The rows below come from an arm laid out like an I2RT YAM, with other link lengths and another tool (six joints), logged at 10 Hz.
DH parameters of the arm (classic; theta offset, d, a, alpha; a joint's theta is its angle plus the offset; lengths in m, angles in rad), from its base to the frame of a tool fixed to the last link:
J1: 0 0.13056 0.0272 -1.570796
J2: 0 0 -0.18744 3.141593
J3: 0.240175 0 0.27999 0
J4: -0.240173 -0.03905 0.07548 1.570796
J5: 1.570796 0.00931 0 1.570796
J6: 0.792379 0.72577 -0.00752 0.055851
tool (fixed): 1.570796 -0.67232 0 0
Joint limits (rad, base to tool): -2.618..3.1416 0..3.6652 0..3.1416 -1.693..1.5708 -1.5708..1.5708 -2.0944..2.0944
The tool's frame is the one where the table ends.
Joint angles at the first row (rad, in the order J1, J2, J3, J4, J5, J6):
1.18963 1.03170 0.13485 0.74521 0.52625 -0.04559
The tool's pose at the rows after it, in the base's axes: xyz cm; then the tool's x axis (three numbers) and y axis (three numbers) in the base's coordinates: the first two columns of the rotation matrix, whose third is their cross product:
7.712, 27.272, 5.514, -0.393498, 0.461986, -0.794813, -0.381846, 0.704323, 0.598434
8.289, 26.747, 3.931, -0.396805, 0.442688, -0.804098, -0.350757, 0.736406, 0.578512
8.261, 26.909, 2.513, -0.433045, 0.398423, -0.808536, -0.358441, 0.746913, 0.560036
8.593, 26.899, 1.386, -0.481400, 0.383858, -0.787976, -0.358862, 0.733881, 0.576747
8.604, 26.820, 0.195, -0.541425, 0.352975, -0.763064, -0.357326, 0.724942, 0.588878
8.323, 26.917, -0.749, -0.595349, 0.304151, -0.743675, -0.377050, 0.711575, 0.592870
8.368, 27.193, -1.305, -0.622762, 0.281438, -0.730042, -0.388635, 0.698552, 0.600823
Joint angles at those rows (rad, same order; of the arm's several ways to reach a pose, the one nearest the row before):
1.16523 1.10302 0.12799 0.80393 0.55220 -0.05245
1.13850 1.19872 0.13559 0.84817 0.55217 -0.04940
1.13316 1.32233 0.17488 0.88557 0.51365 -0.04902
1.10455 1.42351 0.20237 0.93027 0.44231 -0.02499
1.08436 1.50885 0.22828 0.94354 0.36794 0.00058
1.07748 1.58022 0.25653 0.94965 0.29126 0.00515
1.07023 1.64283 0.28784 0.96837 0.24395 0.00744

